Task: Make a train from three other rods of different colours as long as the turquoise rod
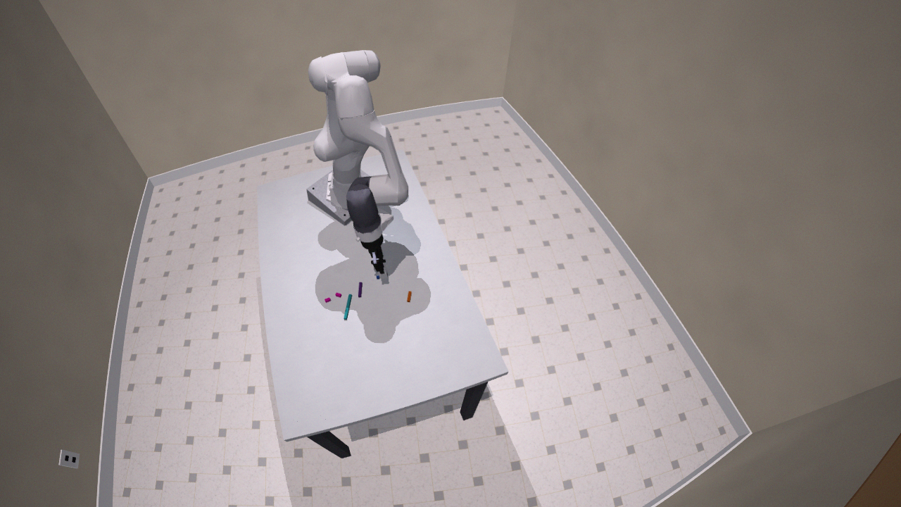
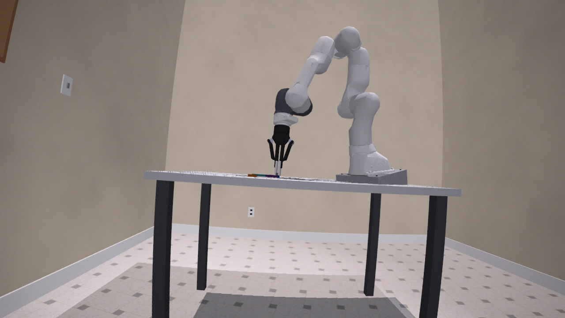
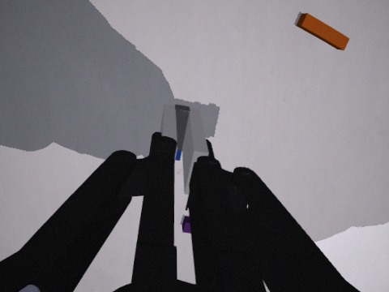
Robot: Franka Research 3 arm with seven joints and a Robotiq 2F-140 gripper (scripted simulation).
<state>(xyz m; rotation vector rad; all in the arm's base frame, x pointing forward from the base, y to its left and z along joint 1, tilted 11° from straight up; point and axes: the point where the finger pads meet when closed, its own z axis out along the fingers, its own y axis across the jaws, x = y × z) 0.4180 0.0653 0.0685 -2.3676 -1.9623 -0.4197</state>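
Now: the grey rod 30 mm below my hand. Also, from my hand: orange rod 110 mm ahead, 70 mm to the left, 40 mm below; then purple rod 30 mm ahead, 90 mm to the right, 40 mm below; then blue rod 20 mm to the right, 40 mm below.
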